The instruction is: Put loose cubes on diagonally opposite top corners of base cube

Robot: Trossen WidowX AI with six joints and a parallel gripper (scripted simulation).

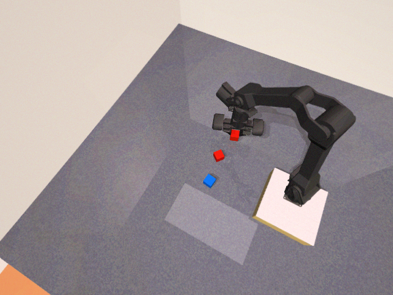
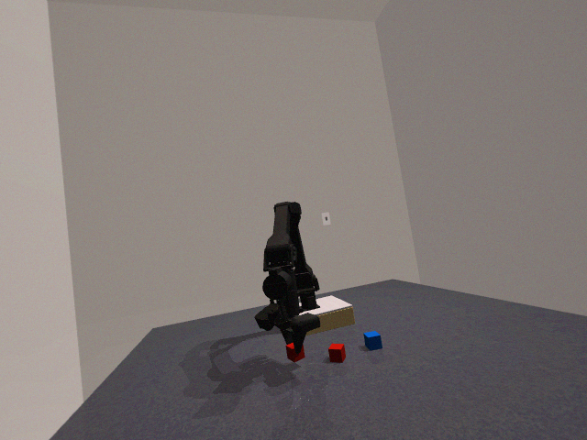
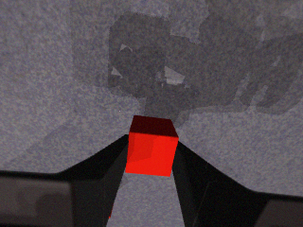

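My gripper tip is 10 mm short of the blue cube, 220 mm to the right of it and 20 mm above it.
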